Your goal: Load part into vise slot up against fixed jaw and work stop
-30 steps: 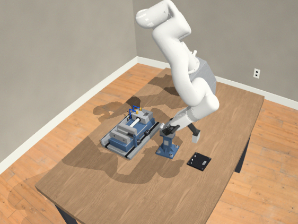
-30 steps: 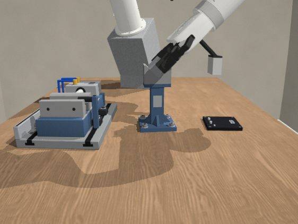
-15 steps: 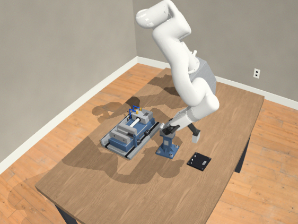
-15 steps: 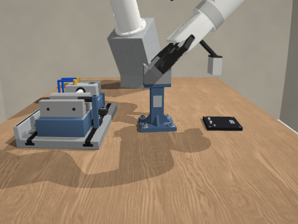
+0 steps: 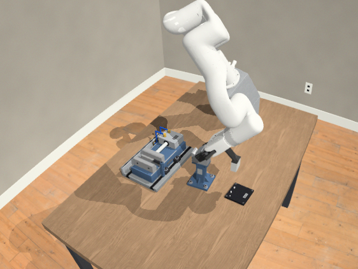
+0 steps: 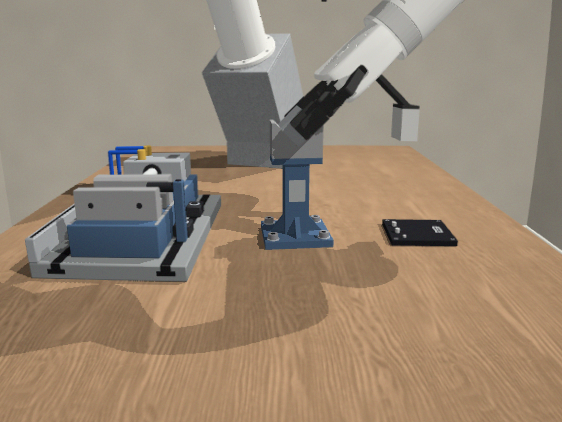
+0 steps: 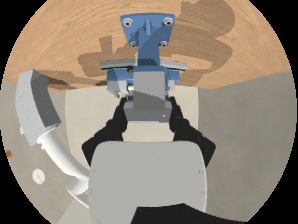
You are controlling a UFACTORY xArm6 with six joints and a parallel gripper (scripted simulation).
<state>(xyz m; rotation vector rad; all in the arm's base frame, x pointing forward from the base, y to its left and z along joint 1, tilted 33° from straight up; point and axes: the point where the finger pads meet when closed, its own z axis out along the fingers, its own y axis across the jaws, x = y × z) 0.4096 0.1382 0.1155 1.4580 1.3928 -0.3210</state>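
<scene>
Now: the part 1 cm below my hand. The rest, counted from my hand: blue work stop post 15 cm to the right, 10 cm below, 8 cm ahead; black stop rod 18 cm to the right, 8 cm ahead, 7 cm below; black infeed plate 17 cm to the left, 16 cm below, 1 cm behind.
</scene>
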